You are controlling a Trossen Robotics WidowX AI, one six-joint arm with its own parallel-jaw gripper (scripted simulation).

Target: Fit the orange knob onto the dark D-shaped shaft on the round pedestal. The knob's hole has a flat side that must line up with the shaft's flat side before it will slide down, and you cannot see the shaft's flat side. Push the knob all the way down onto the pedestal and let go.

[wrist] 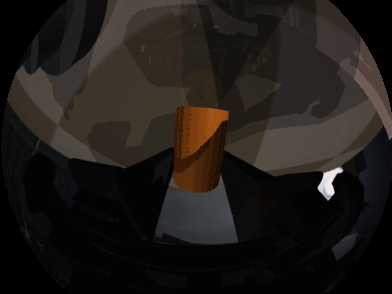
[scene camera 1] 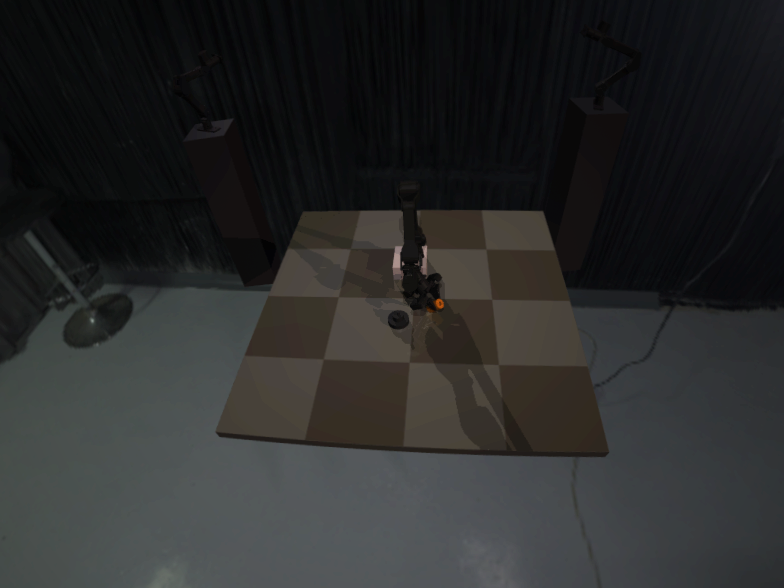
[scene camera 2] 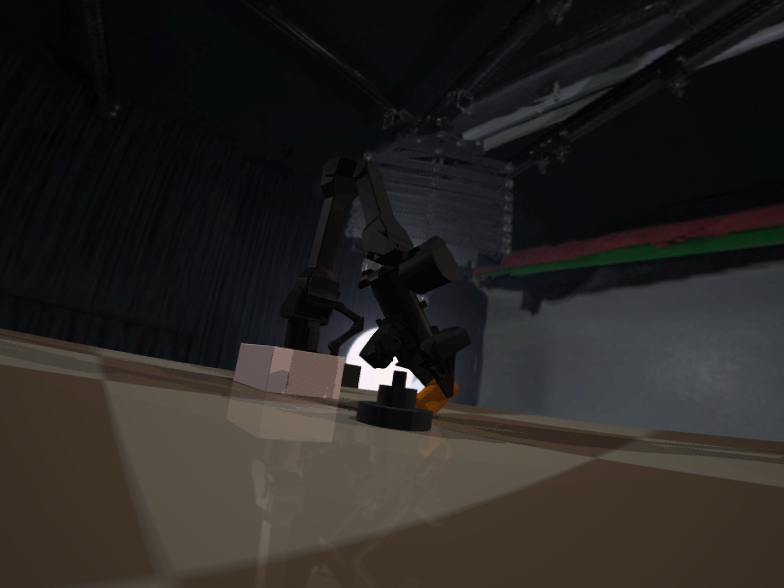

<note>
In view: my gripper (scene camera 2: 443,395), an orange knob (scene camera 2: 430,397) and a dark pedestal (scene camera 2: 394,409).
The orange knob is seen too in the wrist view (wrist: 200,133). My gripper shows as well in the wrist view (wrist: 198,153) and in scene camera 1 (scene camera 1: 437,306).
</note>
